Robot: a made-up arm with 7 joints. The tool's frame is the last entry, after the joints. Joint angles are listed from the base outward. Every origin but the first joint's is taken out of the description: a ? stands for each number. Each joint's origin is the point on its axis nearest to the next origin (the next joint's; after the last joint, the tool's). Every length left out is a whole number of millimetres.
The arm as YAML. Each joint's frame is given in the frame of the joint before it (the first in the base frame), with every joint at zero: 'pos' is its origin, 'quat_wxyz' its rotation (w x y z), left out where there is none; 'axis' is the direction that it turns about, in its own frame. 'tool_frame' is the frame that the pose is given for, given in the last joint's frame.
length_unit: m
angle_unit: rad
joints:
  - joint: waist
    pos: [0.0, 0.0, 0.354]
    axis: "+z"
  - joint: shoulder
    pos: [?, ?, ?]
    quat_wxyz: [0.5, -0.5, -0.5, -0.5]
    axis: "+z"
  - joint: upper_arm
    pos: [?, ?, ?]
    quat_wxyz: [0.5, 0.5, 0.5, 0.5]
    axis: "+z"
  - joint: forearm
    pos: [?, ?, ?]
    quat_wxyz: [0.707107, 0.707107, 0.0, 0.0]
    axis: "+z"
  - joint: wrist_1
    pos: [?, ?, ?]
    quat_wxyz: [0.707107, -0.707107, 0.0, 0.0]
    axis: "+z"
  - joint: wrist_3
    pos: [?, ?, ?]
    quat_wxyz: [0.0, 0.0, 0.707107, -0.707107]
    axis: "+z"
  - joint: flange
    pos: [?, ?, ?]
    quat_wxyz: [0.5, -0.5, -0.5, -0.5]
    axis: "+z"
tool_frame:
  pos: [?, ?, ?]
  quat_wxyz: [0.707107, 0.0, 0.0, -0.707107]
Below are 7 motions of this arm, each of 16 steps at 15 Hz.
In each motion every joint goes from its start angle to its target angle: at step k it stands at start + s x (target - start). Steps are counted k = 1, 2, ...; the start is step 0. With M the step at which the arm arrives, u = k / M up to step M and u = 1 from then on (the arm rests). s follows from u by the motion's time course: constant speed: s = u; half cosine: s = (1 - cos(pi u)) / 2; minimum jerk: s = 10 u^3 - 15 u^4 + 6 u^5.
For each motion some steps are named. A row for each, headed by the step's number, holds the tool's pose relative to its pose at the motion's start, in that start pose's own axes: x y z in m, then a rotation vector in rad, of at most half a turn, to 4 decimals.
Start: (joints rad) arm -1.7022 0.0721 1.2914 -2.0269 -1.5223 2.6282 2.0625
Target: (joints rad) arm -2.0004 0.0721 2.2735 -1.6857 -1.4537 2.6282 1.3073
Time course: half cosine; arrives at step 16
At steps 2, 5, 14, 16:
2: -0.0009 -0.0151 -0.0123 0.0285 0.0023 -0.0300
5: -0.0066 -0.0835 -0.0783 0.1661 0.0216 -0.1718
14: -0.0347 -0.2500 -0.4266 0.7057 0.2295 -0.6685
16: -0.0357 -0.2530 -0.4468 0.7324 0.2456 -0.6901

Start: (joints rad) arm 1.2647 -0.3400 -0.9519 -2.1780 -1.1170 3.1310 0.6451
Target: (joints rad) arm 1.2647 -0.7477 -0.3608 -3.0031 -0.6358 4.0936 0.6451
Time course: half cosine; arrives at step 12
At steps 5, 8, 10, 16:
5: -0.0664 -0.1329 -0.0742 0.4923 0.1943 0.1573
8: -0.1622 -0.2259 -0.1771 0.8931 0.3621 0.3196
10: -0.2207 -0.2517 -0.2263 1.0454 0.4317 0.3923
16: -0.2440 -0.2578 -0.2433 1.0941 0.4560 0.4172

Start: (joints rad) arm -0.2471 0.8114 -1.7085 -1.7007 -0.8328 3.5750 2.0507
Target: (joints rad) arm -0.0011 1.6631 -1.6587 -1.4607 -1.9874 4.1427 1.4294
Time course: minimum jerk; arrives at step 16
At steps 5, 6, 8, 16:
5: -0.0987 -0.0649 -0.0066 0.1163 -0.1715 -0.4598
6: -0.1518 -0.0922 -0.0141 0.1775 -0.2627 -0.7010
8: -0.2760 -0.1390 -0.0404 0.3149 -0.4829 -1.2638
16: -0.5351 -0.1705 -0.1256 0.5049 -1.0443 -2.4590

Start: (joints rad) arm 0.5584 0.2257 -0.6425 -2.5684 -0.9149 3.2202 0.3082
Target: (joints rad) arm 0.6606 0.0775 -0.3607 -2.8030 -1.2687 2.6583 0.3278
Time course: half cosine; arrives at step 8
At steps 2, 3, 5, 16:
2: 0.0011 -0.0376 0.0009 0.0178 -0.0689 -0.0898
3: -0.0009 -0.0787 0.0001 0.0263 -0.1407 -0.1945
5: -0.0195 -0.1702 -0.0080 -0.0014 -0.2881 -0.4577
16: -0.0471 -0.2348 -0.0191 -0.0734 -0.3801 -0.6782

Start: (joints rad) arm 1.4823 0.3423 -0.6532 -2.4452 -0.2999 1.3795 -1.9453
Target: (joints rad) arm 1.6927 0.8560 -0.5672 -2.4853 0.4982 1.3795 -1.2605
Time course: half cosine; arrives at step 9
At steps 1, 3, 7, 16:
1: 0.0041 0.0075 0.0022 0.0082 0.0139 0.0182
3: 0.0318 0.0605 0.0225 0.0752 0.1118 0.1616
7: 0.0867 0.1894 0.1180 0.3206 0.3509 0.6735
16: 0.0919 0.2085 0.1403 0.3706 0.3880 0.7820

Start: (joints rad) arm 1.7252 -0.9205 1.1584 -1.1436 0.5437 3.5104 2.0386
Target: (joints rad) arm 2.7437 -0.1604 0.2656 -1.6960 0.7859 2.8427 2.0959
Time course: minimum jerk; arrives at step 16
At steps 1, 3, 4, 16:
1: 0.0011 -0.0019 0.0002 0.0001 0.0023 0.0018
3: 0.0253 -0.0394 0.0040 0.0016 0.0520 0.0414
4: 0.0577 -0.0796 0.0068 -0.0008 0.1109 0.0918
16: 0.6826 0.0689 -0.1367 -0.7006 1.0103 1.1573

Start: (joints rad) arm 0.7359 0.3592 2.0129 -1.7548 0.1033 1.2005 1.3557
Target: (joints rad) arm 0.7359 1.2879 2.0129 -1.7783 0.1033 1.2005 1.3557
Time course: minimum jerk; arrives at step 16
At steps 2, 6, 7, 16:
2: 0.0037 0.0055 -0.0029 0.0080 -0.0098 -0.0077
6: 0.0716 0.0929 -0.0388 0.1367 -0.1669 -0.1319
7: 0.1044 0.1280 -0.0471 0.1907 -0.2327 -0.1844
16: 0.3184 0.2899 -0.0173 0.4964 -0.6022 -0.4851

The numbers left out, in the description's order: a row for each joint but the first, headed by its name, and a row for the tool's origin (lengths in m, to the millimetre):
shoulder: 0.0 0.0 0.0
upper_arm: 0.411 0.0 0.0
forearm: 0.108 0.0 0.0
wrist_1: -0.116 0.539 0.0
wrist_3: 0.0 0.0 0.0
flange: -0.083 0.0 0.0
tool: 0.0 0.0 0.0

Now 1 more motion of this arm.
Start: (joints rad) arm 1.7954 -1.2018 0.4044 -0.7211 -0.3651 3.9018 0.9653
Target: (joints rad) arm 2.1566 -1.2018 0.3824 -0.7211 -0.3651 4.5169 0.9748
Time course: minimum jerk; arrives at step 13
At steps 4, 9, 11, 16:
4: 0.0423 0.0200 -0.0128 0.0632 0.1162 0.0108
9: 0.1812 0.1022 -0.0829 0.2946 0.5555 -0.0061
11: 0.2073 0.1215 -0.1023 0.3446 0.6520 -0.0225
16: 0.2123 0.1253 -0.1062 0.3543 0.6709 -0.0263

